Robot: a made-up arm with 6 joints.
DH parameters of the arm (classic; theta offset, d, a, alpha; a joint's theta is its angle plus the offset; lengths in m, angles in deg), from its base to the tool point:
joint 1: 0 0.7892 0.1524 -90
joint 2: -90 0 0.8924 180
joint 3: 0 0 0.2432 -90
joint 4: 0 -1.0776 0 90
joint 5: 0 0 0 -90
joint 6: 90 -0.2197 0 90
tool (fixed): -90 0 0 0
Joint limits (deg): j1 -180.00..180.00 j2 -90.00..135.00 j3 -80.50..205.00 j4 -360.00..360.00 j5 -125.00..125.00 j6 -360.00..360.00
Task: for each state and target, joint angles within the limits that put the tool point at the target. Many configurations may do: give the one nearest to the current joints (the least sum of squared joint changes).
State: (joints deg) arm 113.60 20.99 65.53 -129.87 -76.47 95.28
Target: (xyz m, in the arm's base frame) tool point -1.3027 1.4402 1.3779
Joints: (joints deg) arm 126.53 45.06 25.10 -120.05 -85.76 95.28
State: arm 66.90 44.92 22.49 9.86 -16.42 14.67
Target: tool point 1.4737 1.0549 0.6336
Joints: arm 36.11 45.36 0.92 10.95 -23.06 14.67
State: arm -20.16 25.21 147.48 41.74 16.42 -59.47
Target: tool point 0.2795 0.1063 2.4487
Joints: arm 2.91 55.43 158.64 48.94 33.72 -59.47
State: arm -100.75 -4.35 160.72 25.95 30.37 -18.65
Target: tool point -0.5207 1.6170 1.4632
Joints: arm -71.02 -36.51 131.53 24.75 21.34 -18.65
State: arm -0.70 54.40 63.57 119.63 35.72 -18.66
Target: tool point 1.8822 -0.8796 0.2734
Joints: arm -28.22 78.21 36.94 123.58 38.94 -18.66
